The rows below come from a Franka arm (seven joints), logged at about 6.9 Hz.
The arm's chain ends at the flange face. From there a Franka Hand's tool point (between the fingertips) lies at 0.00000 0.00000 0.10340 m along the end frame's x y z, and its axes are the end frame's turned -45 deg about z.
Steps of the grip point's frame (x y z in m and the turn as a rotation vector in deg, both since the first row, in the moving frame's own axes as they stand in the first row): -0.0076, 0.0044, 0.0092, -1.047, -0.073, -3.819; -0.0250, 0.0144, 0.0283, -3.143, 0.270, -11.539; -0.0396, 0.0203, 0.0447, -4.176, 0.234, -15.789; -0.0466, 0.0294, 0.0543, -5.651, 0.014, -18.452; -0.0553, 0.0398, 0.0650, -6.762, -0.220, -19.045; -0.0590, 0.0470, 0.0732, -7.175, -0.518, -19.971; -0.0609, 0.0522, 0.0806, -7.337, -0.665, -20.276; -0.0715, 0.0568, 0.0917, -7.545, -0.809, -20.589; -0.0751, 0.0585, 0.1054, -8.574, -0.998, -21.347; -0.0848, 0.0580, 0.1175, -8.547, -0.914, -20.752; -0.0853, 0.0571, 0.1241, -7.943, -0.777, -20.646; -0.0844, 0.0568, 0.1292, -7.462, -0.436, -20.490
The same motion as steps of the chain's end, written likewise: -0.0036, 0.0071, 0.0092, -0.792, 0.689, -3.819; -0.0122, 0.0247, 0.0285, -2.032, 2.413, -11.539; -0.0199, 0.0382, 0.0450, -2.787, 3.118, -15.789; -0.0204, 0.0478, 0.0548, -3.986, 4.006, -18.452; -0.0206, 0.0599, 0.0657, -4.937, 4.626, -19.045; -0.0185, 0.0668, 0.0740, -5.440, 4.707, -19.971; -0.0163, 0.0715, 0.0814, -5.658, 4.718, -20.276; -0.0207, 0.0818, 0.0926, -5.907, 4.763, -20.589; -0.0234, 0.0844, 0.1066, -6.768, 5.357, -21.347; -0.0306, 0.0910, 0.1186, -6.690, 5.397, -20.752; -0.0308, 0.0915, 0.1251, -6.166, 5.067, -20.646; -0.0300, 0.0916, 0.1301, -5.585, 4.968, -20.490
